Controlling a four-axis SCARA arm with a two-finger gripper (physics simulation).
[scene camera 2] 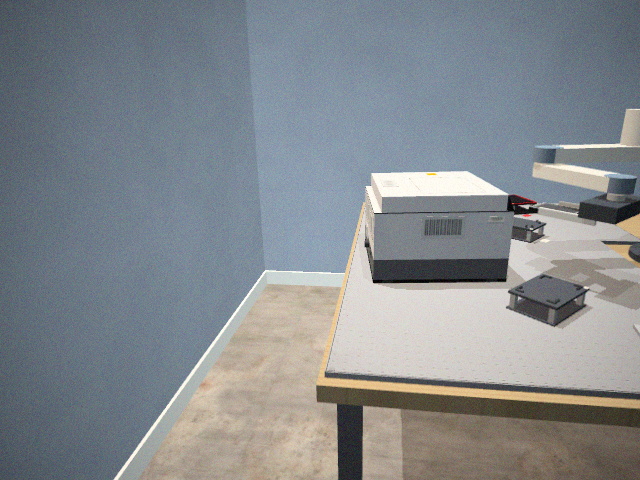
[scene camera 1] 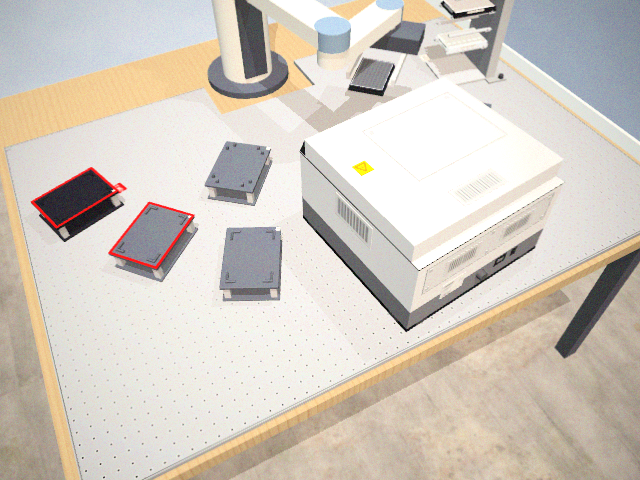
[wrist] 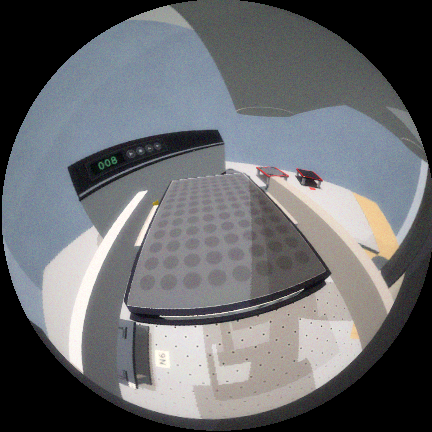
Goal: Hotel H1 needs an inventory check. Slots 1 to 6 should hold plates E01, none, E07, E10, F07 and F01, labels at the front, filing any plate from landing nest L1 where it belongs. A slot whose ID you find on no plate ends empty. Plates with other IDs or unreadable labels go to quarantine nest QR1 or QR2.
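Pixels of known places: gripper, fingertip midpoint: (scene camera 2: 549, 207) (scene camera 1: 369, 79) (wrist: 210, 191); arm's base, link origin: (scene camera 1: 248, 74).
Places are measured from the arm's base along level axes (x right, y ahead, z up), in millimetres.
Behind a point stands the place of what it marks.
Note:
My gripper (scene camera 1: 372, 75) {z 207, x -150, y 461 mm} (wrist: 210, 191) {z 207, x -150, y 461 mm} is shut on a dark-rimmed plate with grey round wells, held level between the long fingers above the table. No ID label is readable on this plate. Part of a hotel shows at the upper right of scene camera 1: a grey post (scene camera 1: 484, 43) {z 120, x -605, y 356 mm} with shelves. A dark plate (scene camera 1: 467, 6) {z 231, x -544, y 322 mm} sits on an upper shelf, and a white plate (scene camera 1: 461, 40) {z 125, x -551, y 317 mm} lower down; slot numbers and IDs are unreadable. Two red-outlined nests (scene camera 1: 74, 197) {z 63, x 587, y 356 mm} (scene camera 1: 154, 235) {z 62, x 454, y 560 mm} stand at the left; their labels are unreadable. They also show right of the held plate in the wrist view.
A large white instrument (scene camera 1: 429, 155) {z 267, x -72, y 808 mm} (scene camera 2: 439, 237) {z 150, x -276, y 780 mm} with a display reading 008 stands beside the arm. Grey nests (scene camera 1: 239, 166) {z 63, x 203, y 443 mm} (scene camera 1: 251, 258) {z 63, x 290, y 721 mm} stand left of it in scene camera 1. Another nest (scene camera 2: 547, 291) {z 63, x -414, y 532 mm} stands near the table edge. A tag (wrist: 162, 359) {z 13, x -325, y 447 mm} reading N6 lies beside a nest.

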